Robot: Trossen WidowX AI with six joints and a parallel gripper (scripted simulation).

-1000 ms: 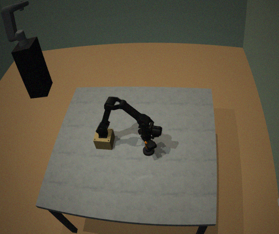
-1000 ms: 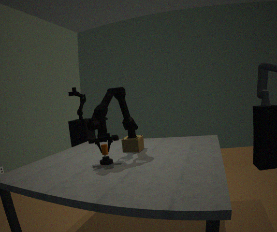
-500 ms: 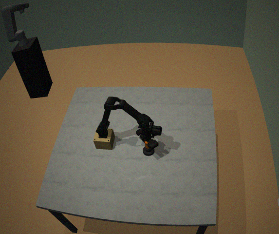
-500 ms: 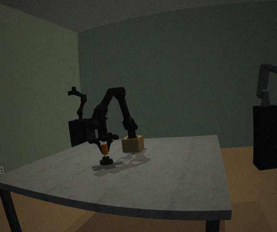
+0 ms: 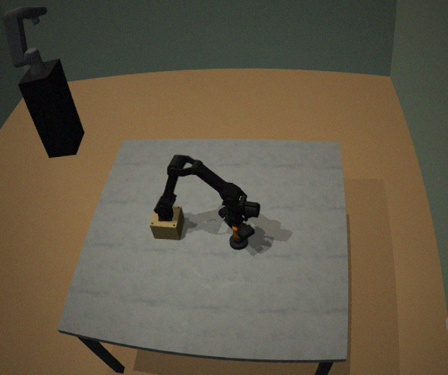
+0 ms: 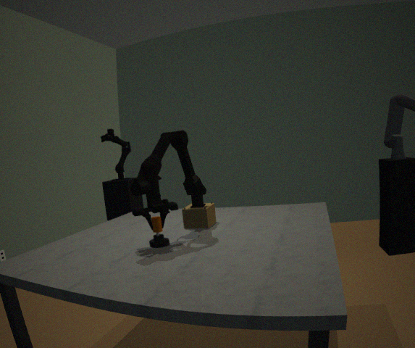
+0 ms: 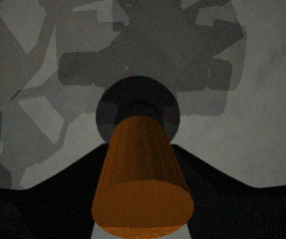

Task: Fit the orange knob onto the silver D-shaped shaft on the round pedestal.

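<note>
Now: the orange knob 30 mm above my gripper tip. Round my gripper tip: round pedestal (40 mm below).
</note>
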